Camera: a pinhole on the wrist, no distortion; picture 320 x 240 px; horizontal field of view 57.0 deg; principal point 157.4 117.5 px. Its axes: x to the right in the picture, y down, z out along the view. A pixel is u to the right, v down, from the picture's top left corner.
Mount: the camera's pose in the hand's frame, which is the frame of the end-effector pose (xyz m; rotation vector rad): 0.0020 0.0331 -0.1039 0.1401 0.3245 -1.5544
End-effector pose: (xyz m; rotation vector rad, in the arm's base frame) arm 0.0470 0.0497 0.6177 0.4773 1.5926 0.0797
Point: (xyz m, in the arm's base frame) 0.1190 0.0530 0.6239
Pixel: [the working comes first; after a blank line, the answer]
In the camera's frame: -0.0406 -0.0269 0.1656

85 70
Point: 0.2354 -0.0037 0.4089
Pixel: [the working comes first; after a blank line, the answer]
In the camera's frame: 0.0043 0.1347 0.3523

161 230
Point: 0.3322 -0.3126 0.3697
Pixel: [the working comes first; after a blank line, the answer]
In the camera's frame: 0.2133 0.0395 0.5838

265 137
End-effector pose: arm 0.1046 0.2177 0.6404 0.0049 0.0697 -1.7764
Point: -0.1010 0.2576 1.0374
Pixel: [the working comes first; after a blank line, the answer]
In the camera's frame: 0.1060 -0.0768 0.5401

215 76
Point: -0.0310 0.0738 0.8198
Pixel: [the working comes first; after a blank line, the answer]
In the camera's frame: 0.0526 0.1223 0.3315

204 226
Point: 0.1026 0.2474 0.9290
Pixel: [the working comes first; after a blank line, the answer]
In the camera's frame: -0.0614 -0.0884 0.3815

110 49
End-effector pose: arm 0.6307 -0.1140 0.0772 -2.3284 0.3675 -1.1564
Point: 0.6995 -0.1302 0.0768
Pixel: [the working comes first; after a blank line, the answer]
In the camera's frame: -0.0260 0.0279 0.1574

109 170
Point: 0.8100 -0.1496 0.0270
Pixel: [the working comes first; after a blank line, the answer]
In the camera's frame: -0.0981 0.0582 0.2520

43 186
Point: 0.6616 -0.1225 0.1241
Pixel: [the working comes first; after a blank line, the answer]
In the camera's frame: 0.0196 0.0383 0.1181

206 213
